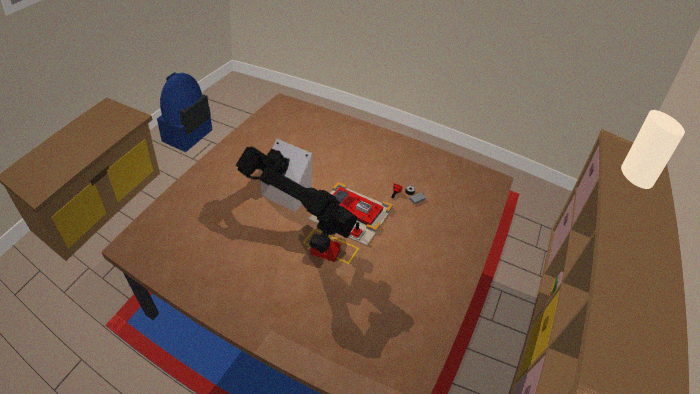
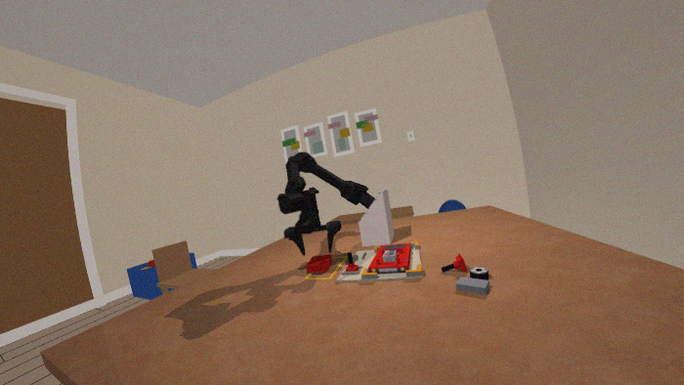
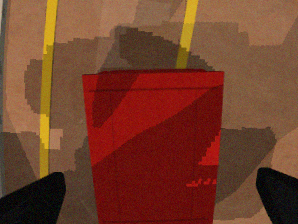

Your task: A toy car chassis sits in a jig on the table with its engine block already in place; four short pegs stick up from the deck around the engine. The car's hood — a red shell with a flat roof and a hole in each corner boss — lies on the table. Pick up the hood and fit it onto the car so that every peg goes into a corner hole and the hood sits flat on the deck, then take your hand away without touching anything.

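Now: the red hood 30 mm below my gripper tip. Round my gripper tip: grey engine block: 250 mm to the left, 40 mm ahead, 20 mm below; then black wheel: 450 mm to the left, 160 mm ahead, 40 mm below; then grey jig: 230 mm to the left, 30 mm below, 10 mm ahead.
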